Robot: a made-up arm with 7 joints. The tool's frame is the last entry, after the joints.
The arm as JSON. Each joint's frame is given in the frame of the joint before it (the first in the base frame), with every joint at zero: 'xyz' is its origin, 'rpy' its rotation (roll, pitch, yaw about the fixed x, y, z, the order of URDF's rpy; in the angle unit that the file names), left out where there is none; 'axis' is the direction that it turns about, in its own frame. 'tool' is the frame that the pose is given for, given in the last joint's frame.
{
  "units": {
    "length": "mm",
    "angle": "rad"
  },
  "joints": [
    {
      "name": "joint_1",
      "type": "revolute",
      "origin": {
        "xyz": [
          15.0,
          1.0,
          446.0
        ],
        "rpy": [
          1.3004,
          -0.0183,
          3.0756
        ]
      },
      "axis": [
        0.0,
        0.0,
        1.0
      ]
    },
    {
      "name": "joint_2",
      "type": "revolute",
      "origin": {
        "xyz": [
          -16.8,
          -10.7,
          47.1
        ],
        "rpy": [
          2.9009,
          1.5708,
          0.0
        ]
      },
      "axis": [
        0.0,
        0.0,
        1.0
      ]
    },
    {
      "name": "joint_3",
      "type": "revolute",
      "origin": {
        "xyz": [
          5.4,
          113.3,
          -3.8
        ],
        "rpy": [
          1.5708,
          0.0,
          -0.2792
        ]
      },
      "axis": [
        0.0,
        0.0,
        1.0
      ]
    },
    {
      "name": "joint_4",
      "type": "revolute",
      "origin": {
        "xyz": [
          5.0,
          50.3,
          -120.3
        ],
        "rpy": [
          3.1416,
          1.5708,
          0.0
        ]
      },
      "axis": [
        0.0,
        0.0,
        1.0
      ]
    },
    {
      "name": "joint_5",
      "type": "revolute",
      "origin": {
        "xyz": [
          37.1,
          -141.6,
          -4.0
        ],
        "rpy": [
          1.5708,
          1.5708,
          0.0
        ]
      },
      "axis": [
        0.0,
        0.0,
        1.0
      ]
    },
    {
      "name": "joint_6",
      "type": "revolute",
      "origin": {
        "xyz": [
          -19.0,
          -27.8,
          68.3
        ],
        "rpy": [
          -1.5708,
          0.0,
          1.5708
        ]
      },
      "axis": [
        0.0,
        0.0,
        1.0
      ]
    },
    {
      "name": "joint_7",
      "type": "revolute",
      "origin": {
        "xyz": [
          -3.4,
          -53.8,
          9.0
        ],
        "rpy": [
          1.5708,
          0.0,
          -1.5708
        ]
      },
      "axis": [
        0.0,
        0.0,
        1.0
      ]
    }
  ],
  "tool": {
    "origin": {
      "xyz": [
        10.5,
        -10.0,
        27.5
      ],
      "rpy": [
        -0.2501,
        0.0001,
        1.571
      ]
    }
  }
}
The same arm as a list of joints. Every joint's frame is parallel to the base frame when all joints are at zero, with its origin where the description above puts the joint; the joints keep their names.
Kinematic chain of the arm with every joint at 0, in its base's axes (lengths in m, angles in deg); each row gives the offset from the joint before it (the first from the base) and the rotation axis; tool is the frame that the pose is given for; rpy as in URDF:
joint_1: xyz 0.015 0.001 0.446 axis 0.068403 0.961235 0.26711
joint_2: xyz 0.02 0.047 0.002 axis 0.968913 -0.0002 -0.247403
joint_3: xyz -0.031 0.026 -0.106 axis 0.247403 -0.0001 0.968913
joint_4: xyz 0.019 -0.005 -0.129 axis 0.0002 1 0.0001
joint_5: xyz 0.128 -0.004 -0.071 axis 0.968913 -0.0002 -0.247403
joint_6: xyz 0.0731 0.019 0.01 axis 0.0002 1 0.0001
joint_7: xyz 0.053 0.009 -0.01 axis 0.247403 -0.0001 0.968913
tool: xyz 0.017 -0.01 0.024 rpy 0 0 90

